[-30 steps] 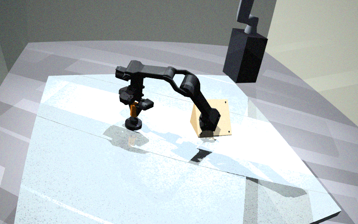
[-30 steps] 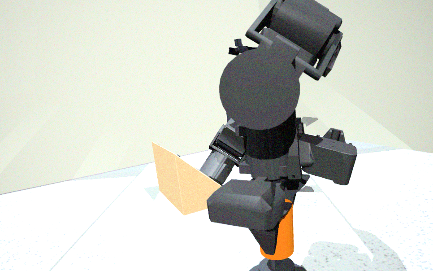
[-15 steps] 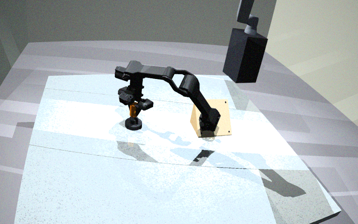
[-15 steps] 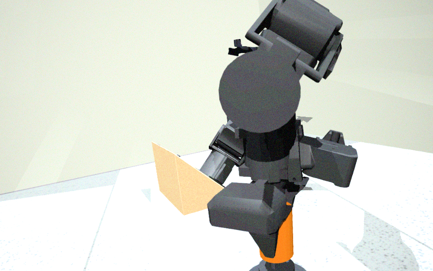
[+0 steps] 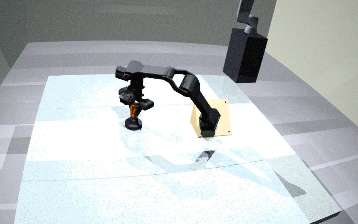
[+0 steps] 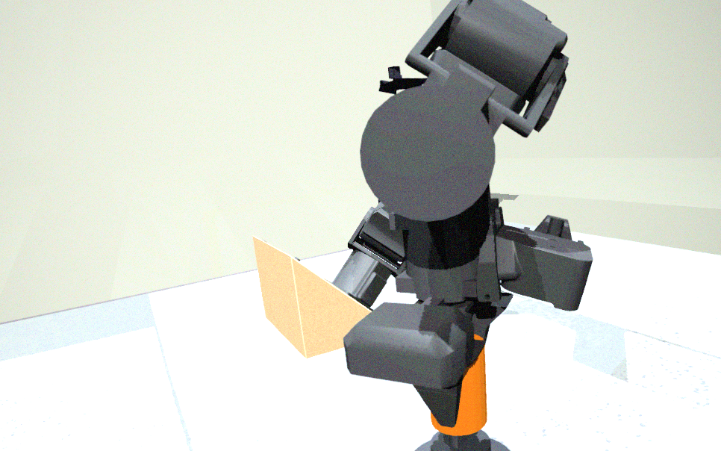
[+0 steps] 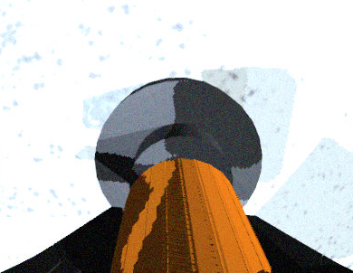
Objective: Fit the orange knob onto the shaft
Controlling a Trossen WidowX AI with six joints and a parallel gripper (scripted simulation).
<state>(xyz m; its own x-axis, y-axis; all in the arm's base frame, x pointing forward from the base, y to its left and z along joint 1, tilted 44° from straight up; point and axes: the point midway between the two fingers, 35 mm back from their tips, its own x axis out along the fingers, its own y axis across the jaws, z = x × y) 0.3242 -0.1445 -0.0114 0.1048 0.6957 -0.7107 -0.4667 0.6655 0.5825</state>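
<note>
My gripper tip is 20 mm below the orange knob. Also, from my gripper tip: round dark pedestal (40 mm below).
</note>
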